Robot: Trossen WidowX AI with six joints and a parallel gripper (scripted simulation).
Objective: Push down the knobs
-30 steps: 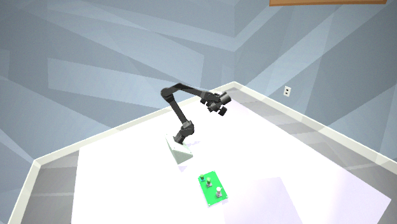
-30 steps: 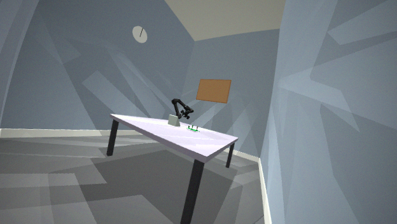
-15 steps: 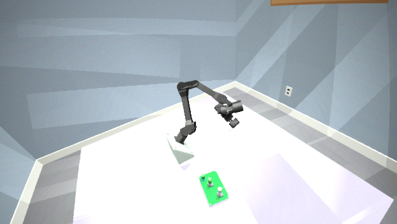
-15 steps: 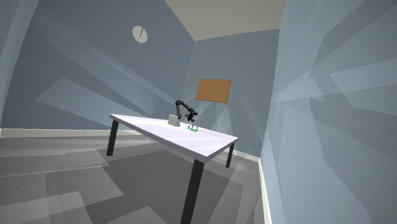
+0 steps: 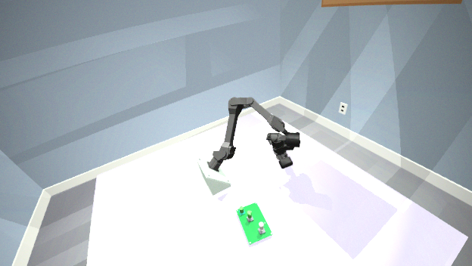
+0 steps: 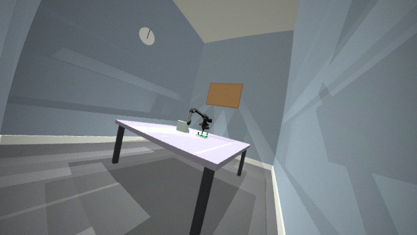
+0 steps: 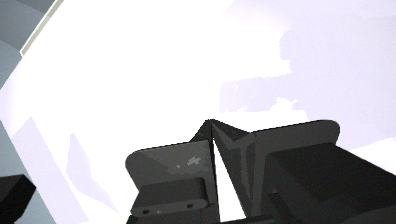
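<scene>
My gripper tip is now 290 mm short of the potentiometer knob and 270 mm to the left of it.
</scene>
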